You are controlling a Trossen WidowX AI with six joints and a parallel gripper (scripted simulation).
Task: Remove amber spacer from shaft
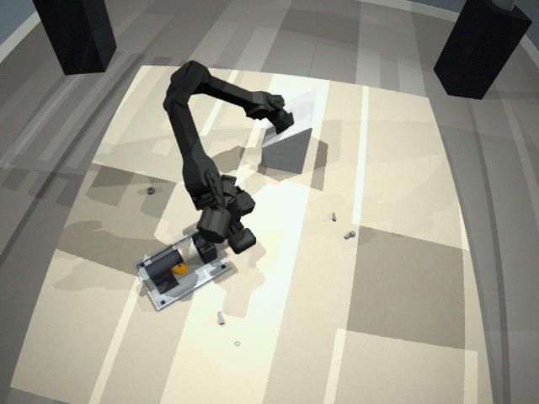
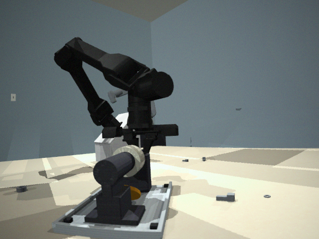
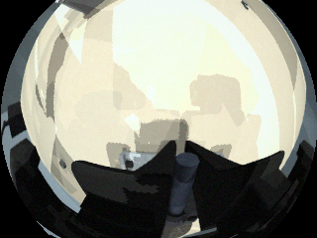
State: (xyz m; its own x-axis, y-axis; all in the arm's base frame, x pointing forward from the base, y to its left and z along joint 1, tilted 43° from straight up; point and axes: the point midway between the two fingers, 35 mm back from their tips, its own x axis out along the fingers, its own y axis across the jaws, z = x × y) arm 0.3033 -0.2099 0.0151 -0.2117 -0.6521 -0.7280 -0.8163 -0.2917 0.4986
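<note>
My gripper tip is now 6 cm to the left of the grey-blue shaft, 4 cm short of it and 3 cm below it. The rest, counted from my gripper tip: nut (25 cm to the right, 17 cm behind, 4 cm below); cream spacer (10 cm to the right, 6 cm ahead, 3 cm above); amber spacer (13 cm to the right, 9 cm ahead, 2 cm below).
</note>
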